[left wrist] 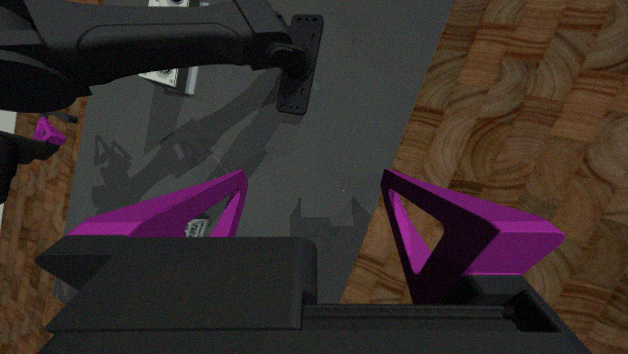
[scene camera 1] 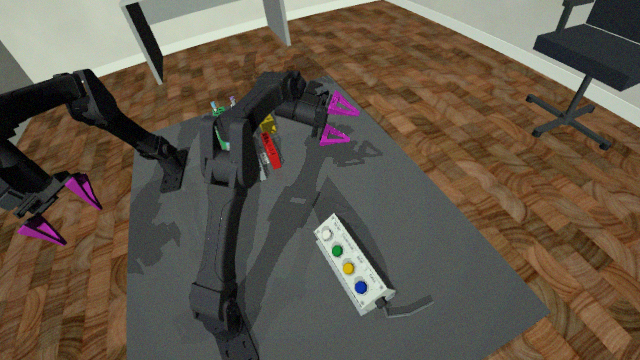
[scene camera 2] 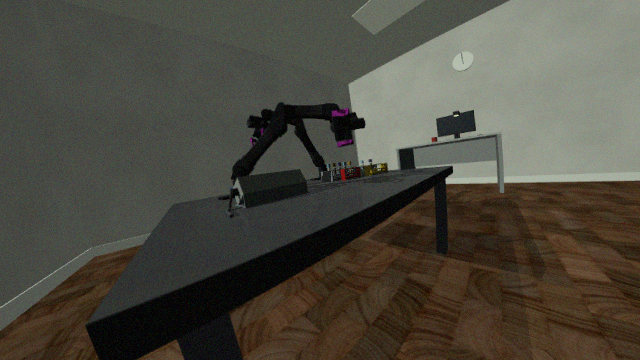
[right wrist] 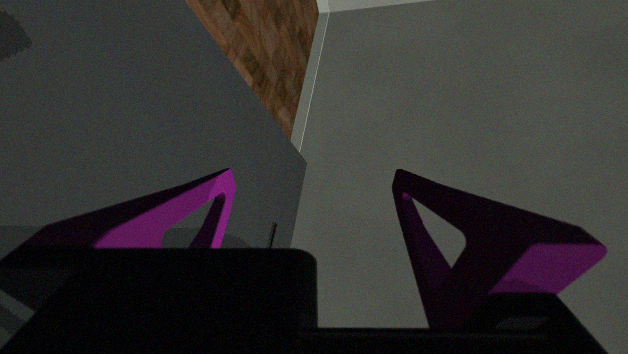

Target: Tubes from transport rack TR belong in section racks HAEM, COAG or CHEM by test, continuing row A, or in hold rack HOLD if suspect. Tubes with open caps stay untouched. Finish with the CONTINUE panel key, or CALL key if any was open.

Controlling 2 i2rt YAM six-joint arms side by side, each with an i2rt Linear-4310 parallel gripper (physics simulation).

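Seen in the pictures: left gripper, fingertip midpoint: (left wrist: 314, 176) (scene camera 1: 83, 227); right gripper, fingertip midpoint: (scene camera 1: 354, 127) (scene camera 2: 348, 129) (right wrist: 313, 177); left arm's base at its link origin: (scene camera 1: 175, 170); right arm's base at its link origin: (left wrist: 300, 67) (scene camera 1: 229, 327).
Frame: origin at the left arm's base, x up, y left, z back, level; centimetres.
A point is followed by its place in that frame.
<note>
My left gripper (scene camera 1: 83, 226) @(x 26.8, y -42.7, z -0.5 cm) (scene camera 2: 257, 136) @(x 26.8, y -42.7, z -0.5 cm) (left wrist: 314, 176) @(x 26.8, y -42.7, z -0.5 cm) is open and empty, high up at the left in scene camera 1. My right gripper (scene camera 1: 354, 127) @(x 20.1, y -21.4, z -59.4 cm) (scene camera 2: 343, 128) @(x 20.1, y -21.4, z -59.4 cm) (right wrist: 313, 177) @(x 20.1, y -21.4, z -59.4 cm) is open and empty, raised to the right of the racks. A red rack (scene camera 1: 271, 151) @(x 5.7, y -7.1, z -35.9 cm) (scene camera 2: 345, 174) @(x 2.9, y -8.4, z -37.5 cm), a yellow rack (scene camera 1: 268, 124) (scene camera 2: 375, 170) and a grey-white rack (scene camera 1: 263, 171) @(x 3.7, y -13.3, z -32.5 cm) stand close together. Green parts (scene camera 1: 219, 111) @(x 5.4, y 23.8, z -16.7 cm) show behind the right arm, with a few tube caps. Rack labels and cap states are too small to tell. The key panel (scene camera 1: 342, 259) @(x 6.1, y -48.9, z -49.2 cm) (scene camera 2: 272, 189) @(x 3.4, y -49.5, z -56.3 cm) (left wrist: 167, 77) @(x 5.8, y -40.3, z -46.0 cm) has white, green, yellow and blue keys.
The right arm (scene camera 1: 220, 225) @(x 24.2, y -46.7, z -27.9 cm) crosses in front of the racks and partly hides them in scene camera 1. The left arm's base (scene camera 1: 171, 175) @(x 1.1, y -3.3, z 0.3 cm) stands left of them. A cable (scene camera 1: 410, 307) @(x 0.6, y -61.9, z -61.6 cm) leaves the panel. The dark table (scene camera 1: 450, 280) @(x 0.0, y -57.4, z -72.8 cm) (scene camera 2: 215, 240) @(x 0.0, y -63.3, z -79.9 cm) ends at the wooden floor.
</note>
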